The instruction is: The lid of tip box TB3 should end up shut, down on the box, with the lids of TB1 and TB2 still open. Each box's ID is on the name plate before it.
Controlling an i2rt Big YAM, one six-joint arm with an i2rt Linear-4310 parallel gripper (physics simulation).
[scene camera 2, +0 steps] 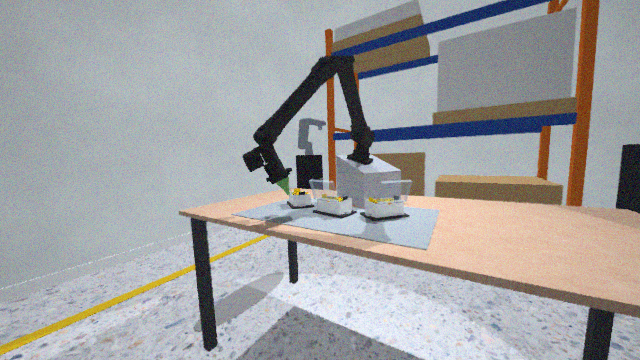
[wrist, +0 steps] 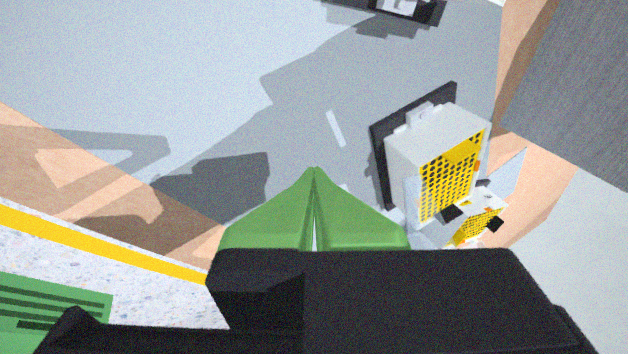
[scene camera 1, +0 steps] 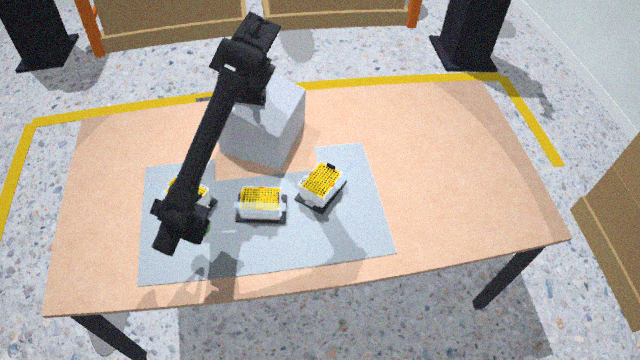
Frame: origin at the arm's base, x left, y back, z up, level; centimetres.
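Seen in the pictures: gripper, between the fingertips: [scene camera 2: 288, 194] [wrist: 314, 176] [scene camera 1: 207, 229]; arm's base, origin of its link: [scene camera 2: 359, 160] [scene camera 1: 246, 93].
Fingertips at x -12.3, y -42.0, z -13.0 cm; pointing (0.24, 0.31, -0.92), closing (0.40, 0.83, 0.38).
Observation:
Offsets run from my fingertips to a thing's top centre. "spot": to the spot under its first point. Level surfaces: height alone.
Three white tip boxes with yellow racks stand in a row: left box {dx -7.6, dy +16.8, dz -1.7 cm} [scene camera 1: 204, 198] [scene camera 2: 301, 201], middle box [scene camera 1: 261, 214] [scene camera 2: 334, 206] [wrist: 440, 135] and right box {dx +33.5, dy +17.9, dz -1.7 cm} [scene camera 1: 322, 184] [scene camera 2: 384, 209]. Their name plates are too small or blurred to read. In scene camera 2 the clear middle lid {spot: dx +14.5, dy +3.5, dz +3.5 cm} [scene camera 2: 321, 187] and right lid {spot: dx +41.3, dy +12.9, dz +3.4 cm} [scene camera 2: 398, 188] stand upright. The left box's lid cannot be made out clearly; the arm covers much of that box in scene camera 1. My gripper [scene camera 1: 207, 230] [scene camera 2: 288, 193] [wrist: 314, 176] is shut and empty, its green fingertips low beside the left box.
The boxes stand on a grey-blue mat {dz -8.3 cm} [scene camera 1: 300, 250] [scene camera 2: 420, 235] on a wooden table {dz -8.6 cm} [scene camera 1: 450, 175] [scene camera 2: 500, 240]. A grey pedestal [scene camera 1: 285, 120] [scene camera 2: 350, 180] under the arm stands behind them. A storage rack [scene camera 2: 584, 100] stands behind the table.

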